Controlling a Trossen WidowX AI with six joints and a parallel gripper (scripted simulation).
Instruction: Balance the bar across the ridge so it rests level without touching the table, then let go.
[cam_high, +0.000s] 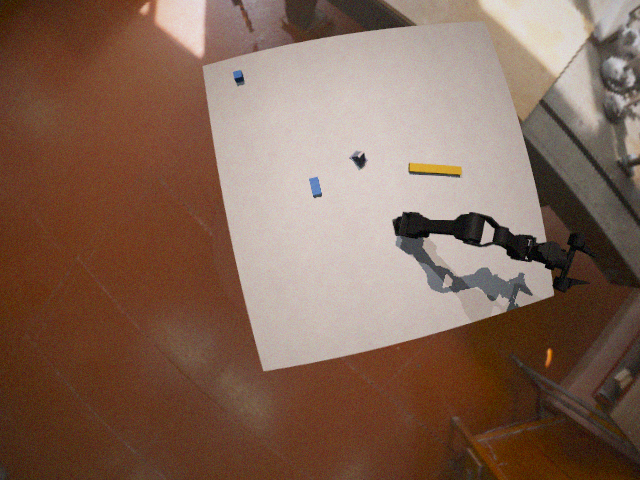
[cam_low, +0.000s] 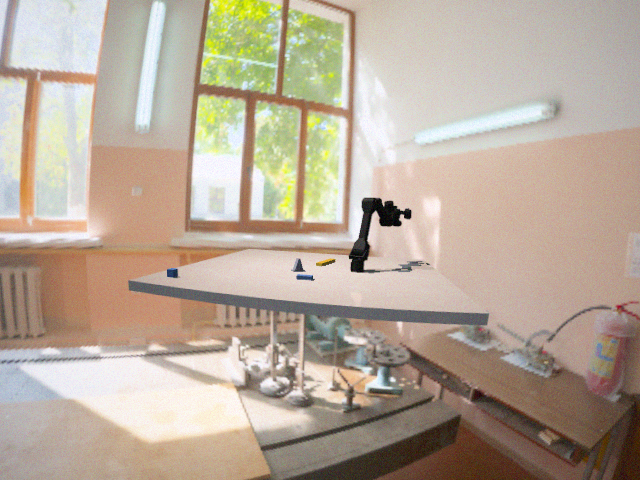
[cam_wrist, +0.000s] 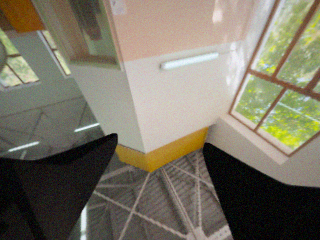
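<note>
Now: gripper tip 45 cm short of the yellow bar, 31 cm to the right of it and 35 cm above it. Round my gripper tip: blue cube (100 cm ahead, 100 cm to the left, 34 cm below).
</note>
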